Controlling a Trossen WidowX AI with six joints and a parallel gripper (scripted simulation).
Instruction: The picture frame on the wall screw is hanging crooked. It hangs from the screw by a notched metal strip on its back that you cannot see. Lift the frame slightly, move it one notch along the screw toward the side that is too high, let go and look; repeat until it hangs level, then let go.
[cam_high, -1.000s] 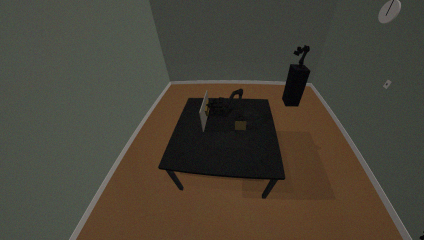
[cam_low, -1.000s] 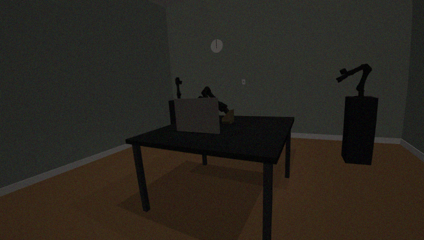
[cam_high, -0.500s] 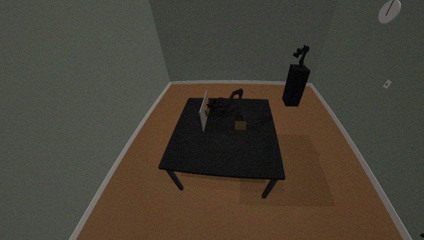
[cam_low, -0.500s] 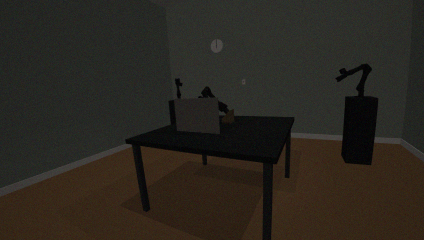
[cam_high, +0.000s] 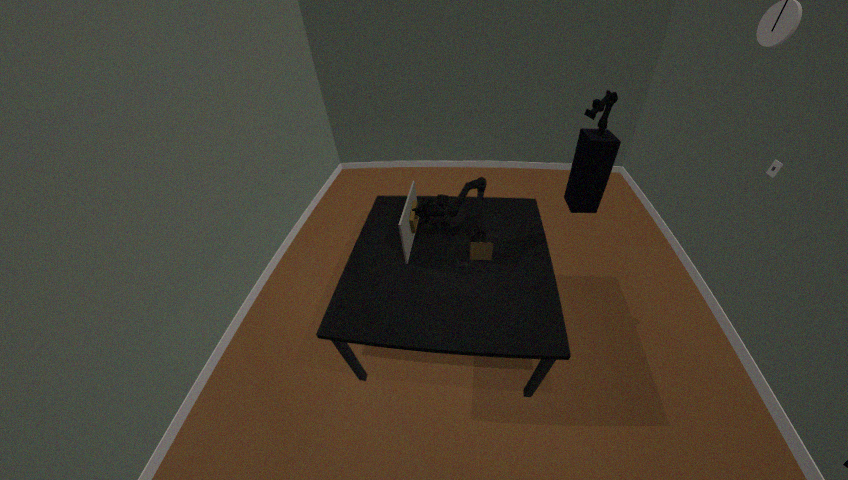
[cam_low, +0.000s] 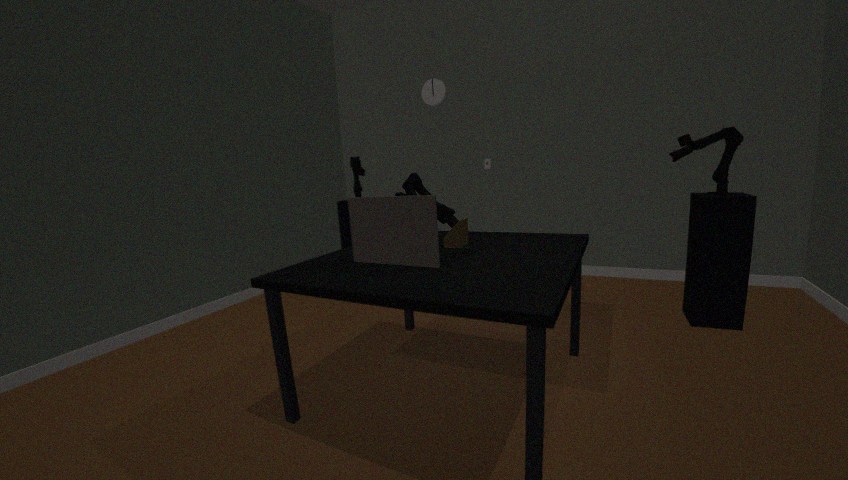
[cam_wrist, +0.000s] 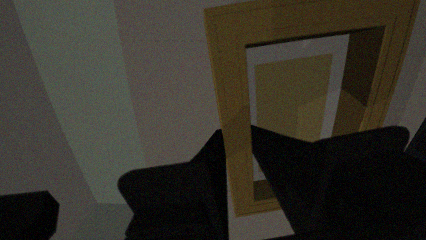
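Now: gripper tip 5 cm above the picture frame and 1 cm to the left of it. From my gripper tip the other things lie so: wall panel 7 cm below, 1 cm to the left, 1 cm ahead.
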